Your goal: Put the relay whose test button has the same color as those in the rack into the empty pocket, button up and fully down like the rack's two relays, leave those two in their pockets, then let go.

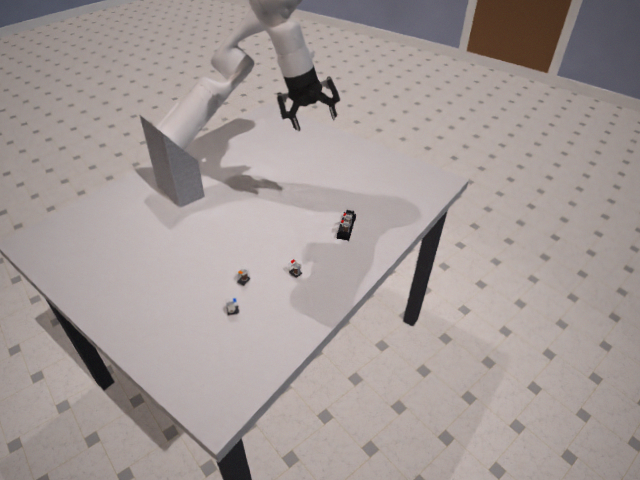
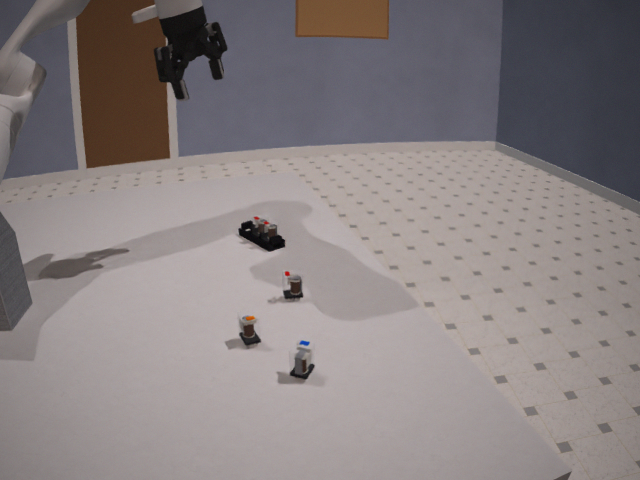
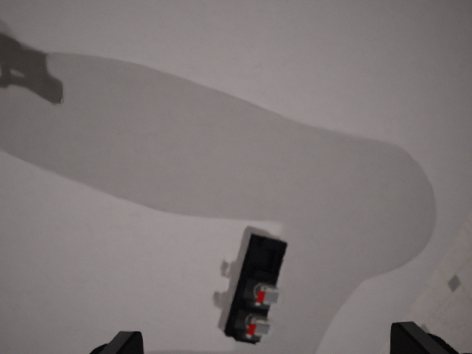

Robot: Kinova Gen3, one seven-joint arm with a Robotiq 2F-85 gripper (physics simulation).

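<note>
The black rack (image 1: 339, 237) (image 2: 254, 238) (image 3: 232, 319) lies on the table. Two clear relays with red buttons stand in it: one (image 2: 271, 230) (image 3: 259, 327) in the end pocket, one (image 2: 261, 225) (image 3: 266, 295) in the middle. The pocket at the other end (image 3: 263, 254) is empty. A loose relay with a red button (image 1: 295, 268) (image 2: 293, 285) stands upright on the table. A relay with an orange button (image 1: 243, 277) (image 2: 248, 328) and one with a blue button (image 1: 232, 307) (image 2: 302, 360) also stand upright. My gripper (image 1: 315, 124) (image 2: 201, 84) is open and empty, high above the table.
The white table (image 1: 155, 289) (image 2: 155, 413) carries the grey arm pedestal (image 1: 178, 178) (image 2: 11, 289) at its far side. The blue-button and orange-button relays stand near each other, with the loose red-button relay between them and the rack. Arm shadows cross the table around the rack.
</note>
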